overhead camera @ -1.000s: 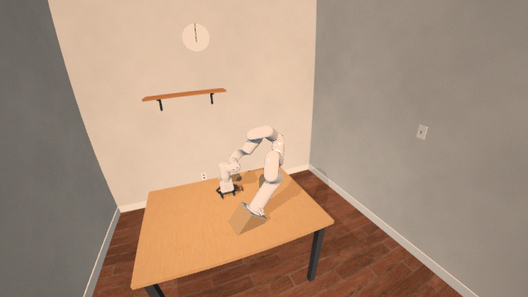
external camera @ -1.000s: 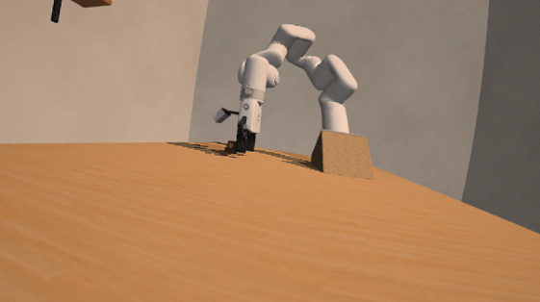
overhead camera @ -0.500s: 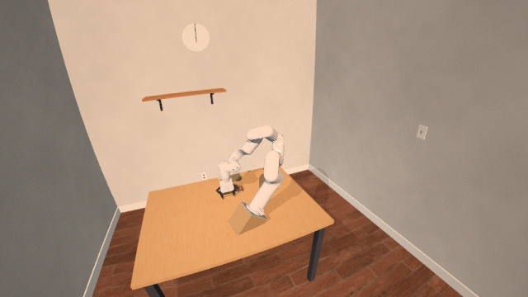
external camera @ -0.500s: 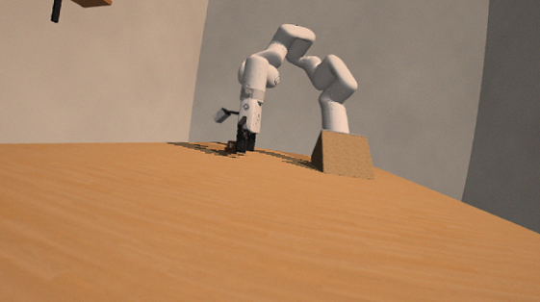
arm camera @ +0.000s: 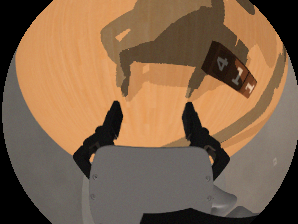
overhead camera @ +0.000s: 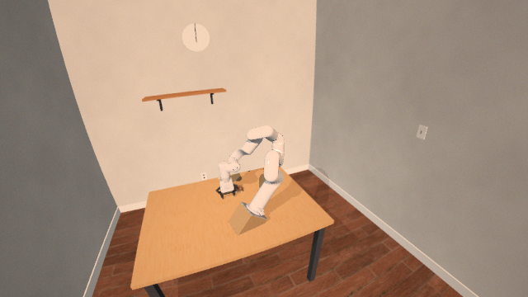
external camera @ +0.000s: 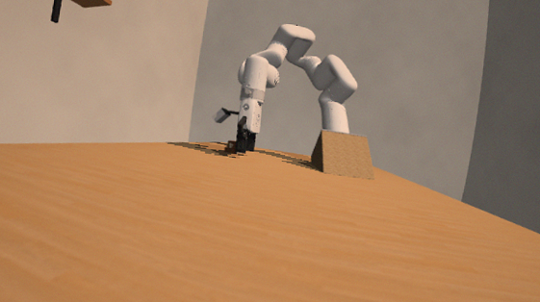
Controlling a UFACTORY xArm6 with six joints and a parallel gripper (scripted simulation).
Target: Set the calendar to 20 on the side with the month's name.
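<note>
The brown tray is 110 mm to the right of my hand, 50 mm ahead of it and 20 mm below it.
</note>
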